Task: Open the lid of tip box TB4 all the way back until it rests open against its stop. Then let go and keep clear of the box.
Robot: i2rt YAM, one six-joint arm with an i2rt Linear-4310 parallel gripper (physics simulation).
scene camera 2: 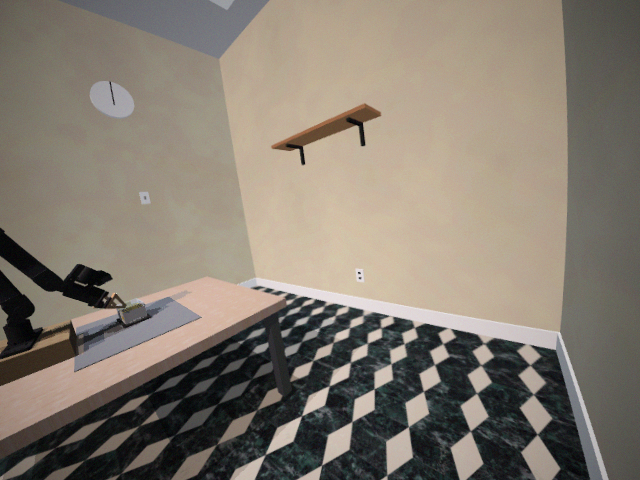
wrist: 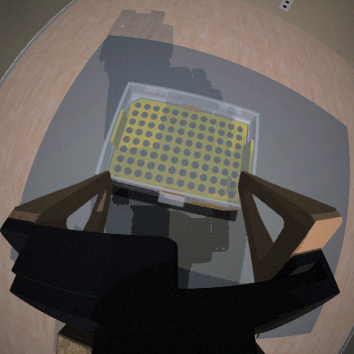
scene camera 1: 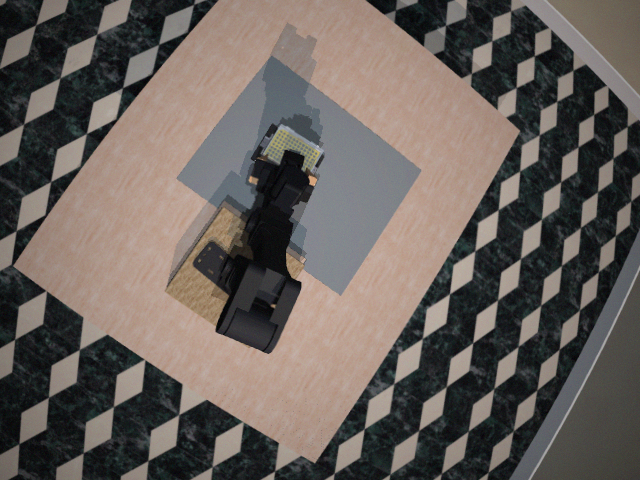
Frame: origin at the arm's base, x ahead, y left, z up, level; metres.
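Where they show: gripper, fingertip midpoint: (scene camera 2: 120,306) (wrist: 174,177); arm's base, link origin: (scene camera 2: 23,342) (scene camera 1: 234,280).
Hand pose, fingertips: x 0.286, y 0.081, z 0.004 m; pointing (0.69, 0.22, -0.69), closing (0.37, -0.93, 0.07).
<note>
Each offset is from my fingertips to the top centre of the thing. "*": to the spot under its first point. Level surfaces: height alone.
The tip box @(dz -0.001, dx +0.032, dy +0.004 m) (scene camera 1: 294,143) (scene camera 2: 132,314) (wrist: 177,145) sits on the grey mat @(dz -0.078 m) (scene camera 1: 361,196) (scene camera 2: 170,315) (wrist: 300,150), with a yellow perforated tip rack inside. No TB4 label is readable. Its clear lid @(* dz -0.001, dx +0.064, dy -0.050 m) (wrist: 257,131) extends over the rack and is not folded back; whether its near edge is slightly raised is hard to tell. My gripper (scene camera 1: 289,164) (scene camera 2: 122,304) (wrist: 174,177) is wide open, with one fingertip by each near corner of the box in the wrist view. Nothing is held between the fingers. Contact with the lid cannot be made out.
The arm stands on a wooden block (scene camera 1: 193,289) (scene camera 2: 51,349) at one edge of the mat. The block and mat are on a pale wooden table @(dz -0.081 m) (scene camera 1: 392,93) (scene camera 2: 232,304). A wall shelf (scene camera 2: 325,128) hangs well beyond the table.
</note>
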